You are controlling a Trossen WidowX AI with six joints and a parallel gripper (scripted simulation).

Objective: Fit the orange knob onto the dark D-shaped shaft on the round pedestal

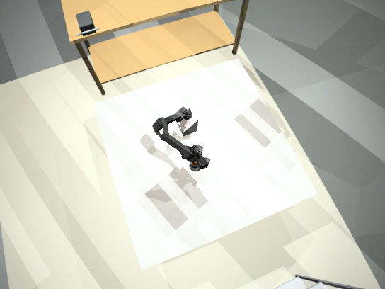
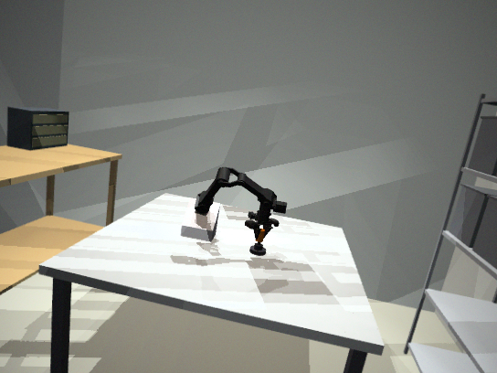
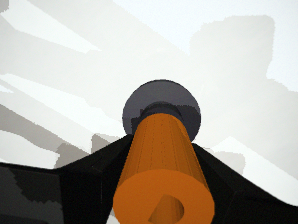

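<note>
The orange knob lies 2 cm above my gripper tip. From my gripper tip the other things lie so: dark round pedestal (4 cm below).
</note>
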